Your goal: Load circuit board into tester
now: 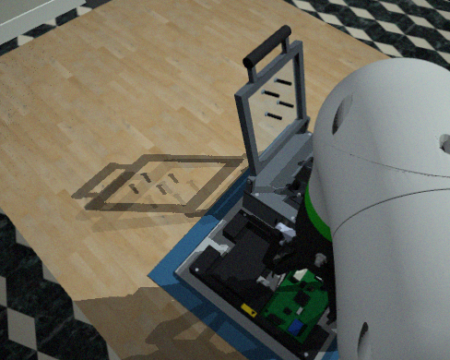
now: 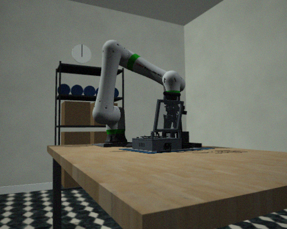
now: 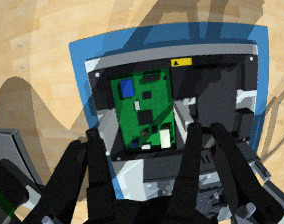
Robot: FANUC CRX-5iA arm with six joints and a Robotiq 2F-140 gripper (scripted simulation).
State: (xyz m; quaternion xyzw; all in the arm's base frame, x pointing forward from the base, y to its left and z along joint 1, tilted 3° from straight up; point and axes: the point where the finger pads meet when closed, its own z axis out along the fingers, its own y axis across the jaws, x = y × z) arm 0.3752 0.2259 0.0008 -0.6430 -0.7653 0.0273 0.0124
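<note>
Right now my hand is 20 mm above the green circuit board. The rest, counted from my hand: tester lid (210 mm ahead, 140 mm to the right, 140 mm above); tester (110 mm to the right, 110 mm ahead, 70 mm above).
</note>
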